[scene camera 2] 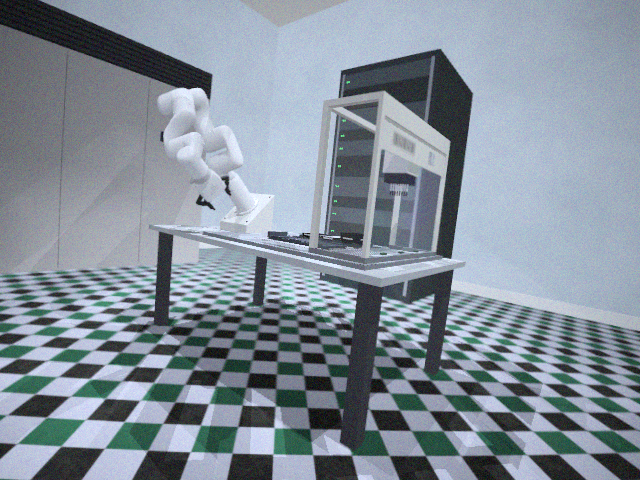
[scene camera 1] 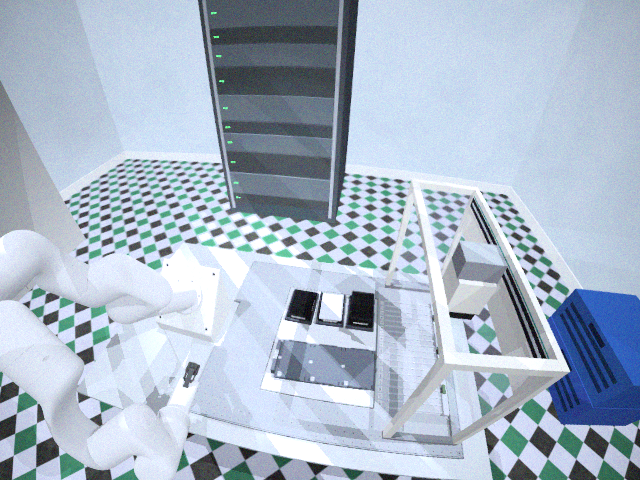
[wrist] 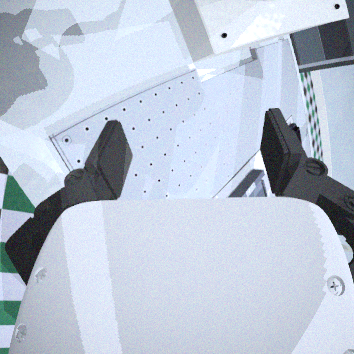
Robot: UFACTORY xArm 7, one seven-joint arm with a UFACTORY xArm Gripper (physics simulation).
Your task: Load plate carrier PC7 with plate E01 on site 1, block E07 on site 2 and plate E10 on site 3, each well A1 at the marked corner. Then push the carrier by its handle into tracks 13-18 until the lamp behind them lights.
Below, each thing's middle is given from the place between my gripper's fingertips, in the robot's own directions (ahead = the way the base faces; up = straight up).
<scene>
Right now my hand is 350 mm short of the grey carrier plate point(scene camera 1: 323, 364), 150 mm to the right of it and 120 mm above it.
</scene>
